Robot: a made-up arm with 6 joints. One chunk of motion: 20 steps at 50 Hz.
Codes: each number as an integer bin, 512 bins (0 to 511) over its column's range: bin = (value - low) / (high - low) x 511, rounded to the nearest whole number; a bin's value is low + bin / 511 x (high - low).
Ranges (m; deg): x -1.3..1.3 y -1.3..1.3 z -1.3..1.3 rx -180..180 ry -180..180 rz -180..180
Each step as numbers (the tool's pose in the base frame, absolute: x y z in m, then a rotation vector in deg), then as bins.
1 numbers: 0.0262 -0.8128 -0.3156 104.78 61.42 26.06
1 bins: 261 96 193 404 343 292
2 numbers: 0.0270 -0.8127 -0.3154 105.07 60.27 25.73
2 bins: 261 96 194 405 341 292
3 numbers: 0.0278 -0.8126 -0.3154 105.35 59.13 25.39
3 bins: 261 96 194 405 339 292
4 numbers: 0.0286 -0.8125 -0.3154 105.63 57.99 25.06
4 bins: 261 96 194 405 338 291
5 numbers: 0.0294 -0.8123 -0.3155 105.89 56.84 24.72
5 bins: 261 96 193 406 336 291
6 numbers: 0.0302 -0.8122 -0.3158 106.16 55.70 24.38
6 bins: 261 96 193 406 335 290
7 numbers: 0.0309 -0.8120 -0.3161 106.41 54.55 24.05
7 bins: 262 96 193 407 333 290
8 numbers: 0.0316 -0.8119 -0.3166 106.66 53.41 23.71
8 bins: 262 96 193 407 331 289
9 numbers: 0.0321 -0.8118 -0.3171 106.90 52.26 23.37
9 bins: 262 96 193 407 330 289
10 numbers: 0.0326 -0.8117 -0.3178 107.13 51.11 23.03
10 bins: 262 96 193 408 328 288
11 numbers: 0.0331 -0.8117 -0.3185 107.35 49.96 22.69
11 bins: 262 96 193 408 326 288
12 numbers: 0.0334 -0.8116 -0.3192 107.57 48.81 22.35
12 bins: 262 96 193 408 325 287
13 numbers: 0.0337 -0.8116 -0.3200 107.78 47.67 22.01
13 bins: 262 96 193 408 323 287
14 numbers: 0.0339 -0.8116 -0.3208 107.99 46.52 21.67
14 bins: 262 96 192 409 322 286
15 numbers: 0.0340 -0.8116 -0.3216 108.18 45.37 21.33
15 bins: 262 96 192 409 320 286
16 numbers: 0.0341 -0.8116 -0.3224 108.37 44.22 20.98
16 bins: 262 96 192 409 318 285
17 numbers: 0.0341 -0.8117 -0.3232 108.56 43.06 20.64
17 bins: 262 96 192 410 317 285
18 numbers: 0.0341 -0.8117 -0.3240 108.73 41.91 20.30
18 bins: 262 96 192 410 315 284
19 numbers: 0.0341 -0.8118 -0.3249 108.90 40.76 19.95
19 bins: 262 96 192 410 313 284
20 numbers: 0.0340 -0.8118 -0.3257 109.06 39.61 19.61
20 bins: 262 96 191 410 312 283
